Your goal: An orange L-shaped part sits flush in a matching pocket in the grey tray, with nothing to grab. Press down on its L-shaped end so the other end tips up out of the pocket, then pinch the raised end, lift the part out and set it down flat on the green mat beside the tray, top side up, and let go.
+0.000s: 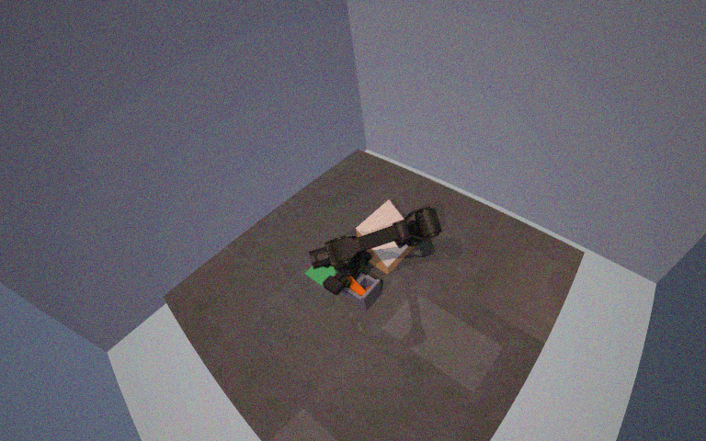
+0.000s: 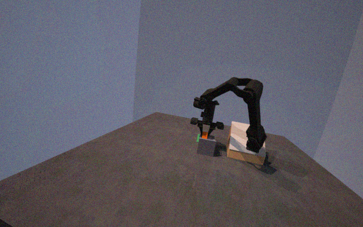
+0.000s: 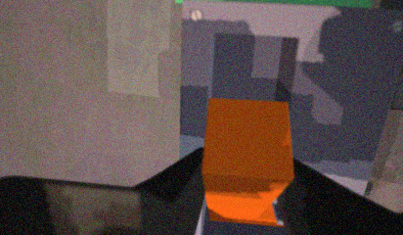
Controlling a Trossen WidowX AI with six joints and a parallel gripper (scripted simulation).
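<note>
The green mat is 10 mm ahead of my gripper tip, 150 mm to the right of it and 80 mm below it. Also, from my gripper tip: orange part: 20 mm behind, 30 mm to the left, 30 mm below.
</note>
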